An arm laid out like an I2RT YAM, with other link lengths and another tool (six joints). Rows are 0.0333 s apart.
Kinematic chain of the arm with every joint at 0, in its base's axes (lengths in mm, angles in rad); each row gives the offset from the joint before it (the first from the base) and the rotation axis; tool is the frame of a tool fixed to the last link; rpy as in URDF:
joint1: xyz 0 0 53.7 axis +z
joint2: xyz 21 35.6 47.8 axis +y
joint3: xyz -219.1 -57.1 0 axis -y
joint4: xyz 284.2 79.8 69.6 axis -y
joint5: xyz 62.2 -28.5 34 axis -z
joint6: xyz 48.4 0 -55.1 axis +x
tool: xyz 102 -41 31 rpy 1.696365 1.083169 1.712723
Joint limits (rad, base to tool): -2.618..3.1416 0..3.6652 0..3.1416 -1.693..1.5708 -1.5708..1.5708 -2.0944..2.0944
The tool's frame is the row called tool.
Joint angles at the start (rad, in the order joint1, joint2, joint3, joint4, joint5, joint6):
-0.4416, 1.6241, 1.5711, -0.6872, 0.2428, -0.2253
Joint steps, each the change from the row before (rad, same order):
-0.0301, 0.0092, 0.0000, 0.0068, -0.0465, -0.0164
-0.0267, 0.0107, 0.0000, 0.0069, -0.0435, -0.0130
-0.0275, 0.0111, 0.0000, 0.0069, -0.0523, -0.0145
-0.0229, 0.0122, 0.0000, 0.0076, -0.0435, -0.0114
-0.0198, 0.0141, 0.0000, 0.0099, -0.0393, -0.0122
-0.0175, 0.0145, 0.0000, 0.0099, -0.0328, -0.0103
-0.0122, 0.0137, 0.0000, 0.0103, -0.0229, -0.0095
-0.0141, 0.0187, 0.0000, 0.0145, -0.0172, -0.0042
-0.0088, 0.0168, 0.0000, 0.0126, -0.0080, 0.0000
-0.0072, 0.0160, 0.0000, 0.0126, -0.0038, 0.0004
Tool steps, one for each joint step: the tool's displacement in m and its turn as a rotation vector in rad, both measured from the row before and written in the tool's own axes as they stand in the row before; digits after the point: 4 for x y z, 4 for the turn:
-0.0009, -0.0059, 0.0076, -0.0220, 0.0126, 0.0015
-0.0004, -0.0052, 0.0075, -0.0218, 0.0123, 0.0027
-0.0002, -0.0045, 0.0075, -0.0301, 0.0134, 0.0015
0.0001, -0.0041, 0.0071, -0.0252, 0.0112, 0.0022
0.0002, -0.0034, 0.0073, -0.0235, 0.0095, -0.0003
0.0004, -0.0036, 0.0070, -0.0190, 0.0083, 0.0005
0.0004, -0.0026, 0.0062, -0.0132, 0.0056, -0.0018
0.0006, -0.0050, 0.0079, -0.0067, 0.0049, 0.0054
0.0009, -0.0040, 0.0069, -0.0015, 0.0041, 0.0063
0.0008, -0.0039, 0.0064, 0.0014, 0.0028, 0.0058

